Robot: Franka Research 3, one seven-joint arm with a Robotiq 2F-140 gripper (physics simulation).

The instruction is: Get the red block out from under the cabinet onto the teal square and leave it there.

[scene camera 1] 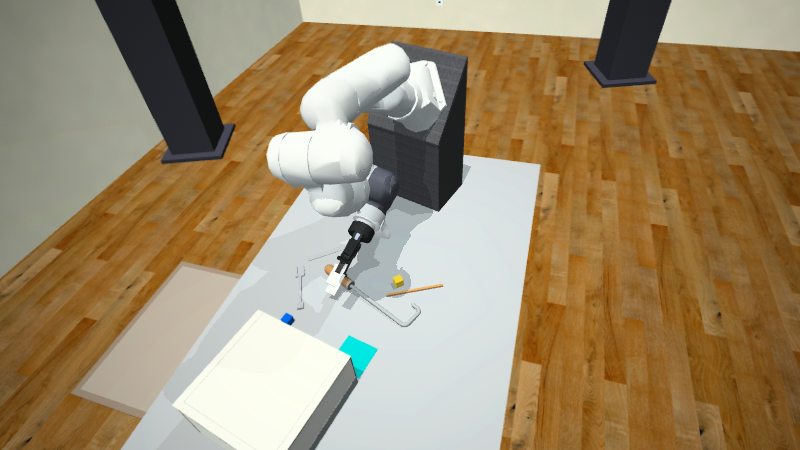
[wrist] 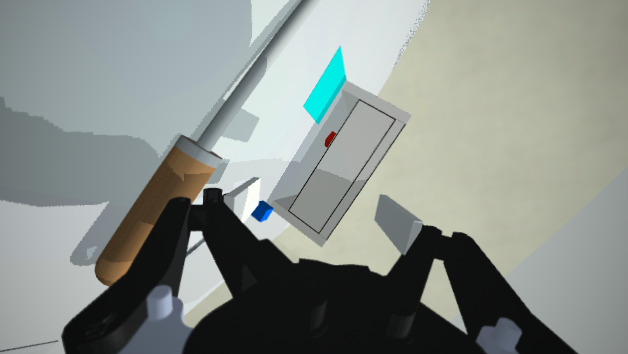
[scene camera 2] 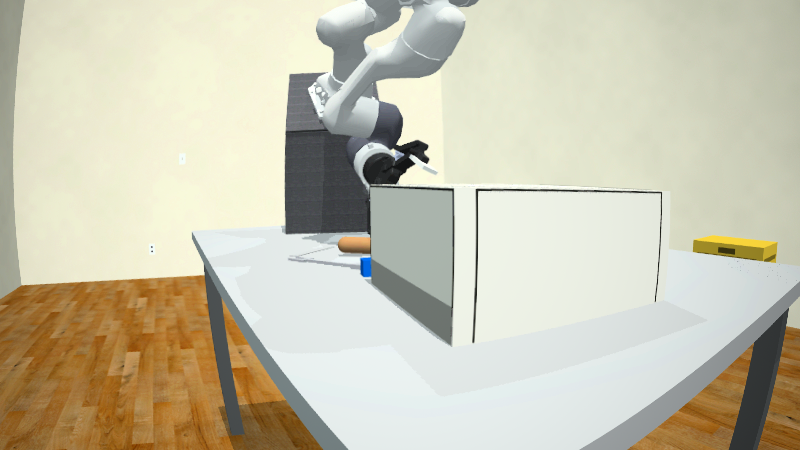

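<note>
The red block (wrist: 330, 139) shows in the wrist view as a small dark red piece in the low opening under the front of the white cabinet (scene camera 1: 262, 369) (scene camera 2: 565, 257) (wrist: 360, 135). It does not show in either scene view. The teal square (scene camera 1: 358, 352) (wrist: 327, 87) lies flat on the table beside the cabinet's front corner. My gripper (scene camera 1: 335, 279) (wrist: 319, 199) is open and empty, tilted, near the wooden handle of a hooked metal tool (scene camera 1: 380, 308) (scene camera 2: 352, 244) (wrist: 160, 205). In scene camera 2, the cabinet hides part of the gripper.
A blue block (scene camera 1: 286, 318) (scene camera 2: 365, 266) (wrist: 262, 211) sits by the cabinet's other front corner. A thin grey tool (scene camera 1: 300, 288) lies near it. A yellow block (scene camera 1: 398, 280) and an orange stick (scene camera 1: 415, 289) lie beyond the hooked tool's rod.
</note>
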